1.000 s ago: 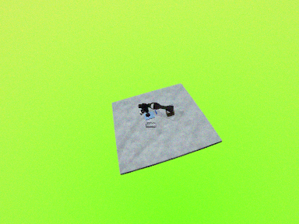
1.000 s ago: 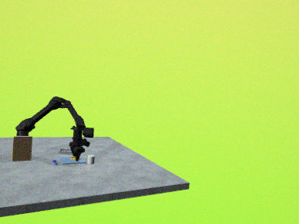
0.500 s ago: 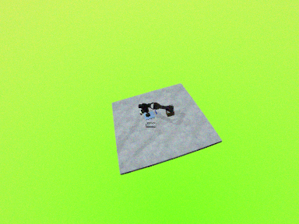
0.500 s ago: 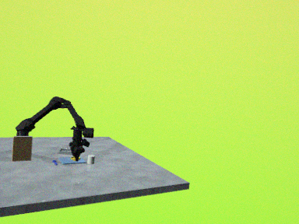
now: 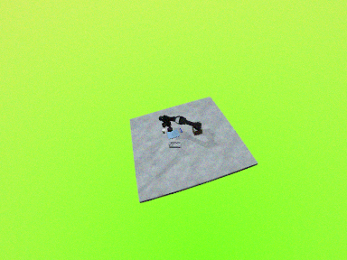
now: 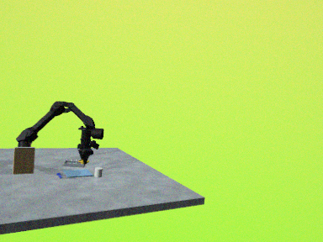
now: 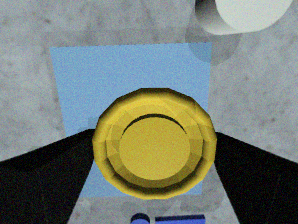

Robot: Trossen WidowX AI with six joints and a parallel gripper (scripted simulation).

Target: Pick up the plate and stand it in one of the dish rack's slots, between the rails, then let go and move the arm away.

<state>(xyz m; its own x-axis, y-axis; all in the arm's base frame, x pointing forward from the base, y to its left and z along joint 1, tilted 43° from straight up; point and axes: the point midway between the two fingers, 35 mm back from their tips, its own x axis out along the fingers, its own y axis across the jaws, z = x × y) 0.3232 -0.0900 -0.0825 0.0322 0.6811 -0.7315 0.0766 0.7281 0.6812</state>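
Right now my gripper tip is 200 mm to the right of the dish rack and 50 mm above it. Also, from my gripper tip: blue mat 20 mm behind, 20 mm to the left, 70 mm below; yellow plate 10 mm above; white cup 80 mm ahead, 60 mm to the right, 50 mm below.
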